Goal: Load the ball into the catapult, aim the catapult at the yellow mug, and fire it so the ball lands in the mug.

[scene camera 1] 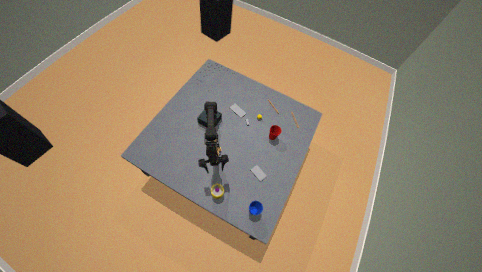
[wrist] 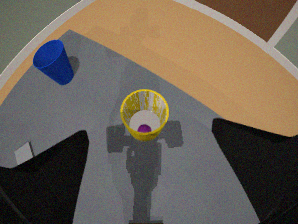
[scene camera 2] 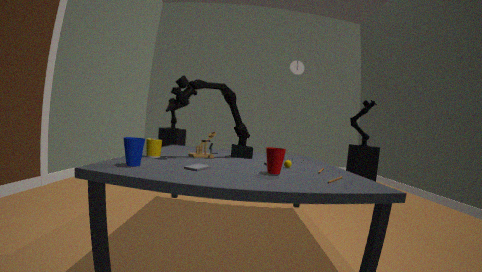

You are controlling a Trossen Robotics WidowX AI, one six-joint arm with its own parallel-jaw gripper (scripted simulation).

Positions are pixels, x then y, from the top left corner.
Scene:
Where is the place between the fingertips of my gripper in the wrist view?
152,131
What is my gripper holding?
Nothing.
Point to a blue cup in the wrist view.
51,58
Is my gripper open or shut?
Open.

